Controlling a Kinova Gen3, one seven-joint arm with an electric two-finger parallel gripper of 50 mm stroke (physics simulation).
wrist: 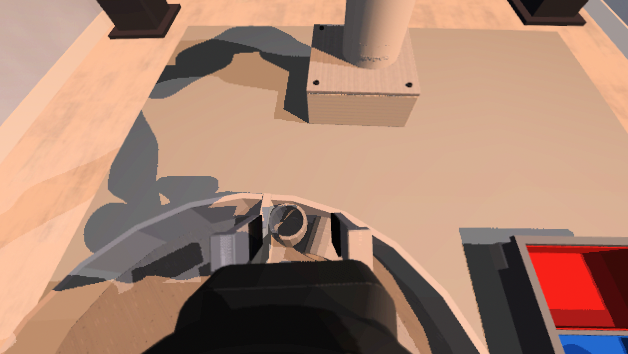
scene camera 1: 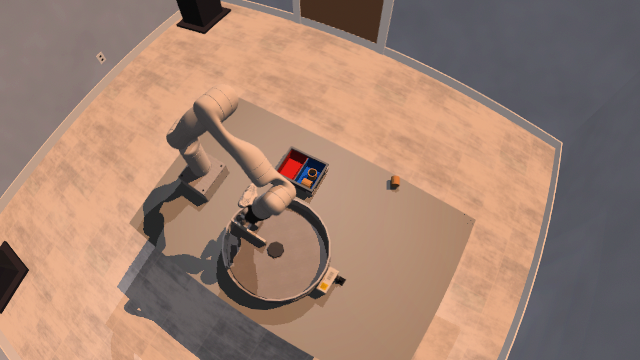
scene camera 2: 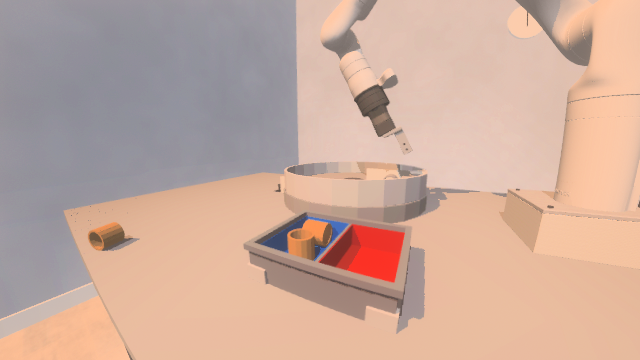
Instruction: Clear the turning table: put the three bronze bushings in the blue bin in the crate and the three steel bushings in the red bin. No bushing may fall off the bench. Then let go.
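Places are measured from the arm's base along level axes (x up, y back, z right), in centimetres.
Where they show: gripper, fingertip midpoint: [wrist: 297,228] [scene camera 1: 243,212] [scene camera 2: 408,151]; arm's base at its link origin: [wrist: 370,50] [scene camera 1: 201,167] [scene camera 2: 587,203].
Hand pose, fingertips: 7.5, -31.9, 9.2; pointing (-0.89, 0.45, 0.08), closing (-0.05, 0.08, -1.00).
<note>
Each offset is from my fingertips to the top centre of the thing, as dx, dy, dz. "pt": to the spot under its first point.
My gripper [scene camera 2: 407,150] [wrist: 297,228] is open and empty, tilted above the near-robot side of the turning table [scene camera 1: 295,265] [scene camera 2: 340,192] [wrist: 115,310]. In the wrist view, a steel bushing @(-6.1, +2.5, +1.7) [wrist: 303,231] stands upright beside the wall between the finger outlines; another steel bushing @(-6.1, +0.9, -2.2) [wrist: 322,241] lies right of it, partly hidden. I cannot make out a third. In the blue bin @(pt -11.7, -15.2, -33.3) [scene camera 2: 276,239], one bronze bushing @(-10.8, -11.8, -31.8) [scene camera 2: 301,246] stands and another bronze bushing @(-10.8, -11.9, -26.7) [scene camera 2: 318,232] lies. The third bronze bushing @(-11.4, -45.0, -46.5) [scene camera 1: 395,182] [scene camera 2: 110,235] lies on the bench. The red bin [scene camera 1: 291,169] [scene camera 2: 375,260] [wrist: 565,275] is empty.
A fixed bar @(pt -7.1, -5.5, +4.9) [scene camera 1: 252,235] reaches inward from the turning table's wall beside the steel bushings. The wall rises around the whole table. A small box @(pt -9.4, -39.4, +6.2) [scene camera 1: 327,281] is on its outer side. The loose bronze bushing is near the bench edge. The robot base [scene camera 2: 585,235] [wrist: 360,107] stands behind.
</note>
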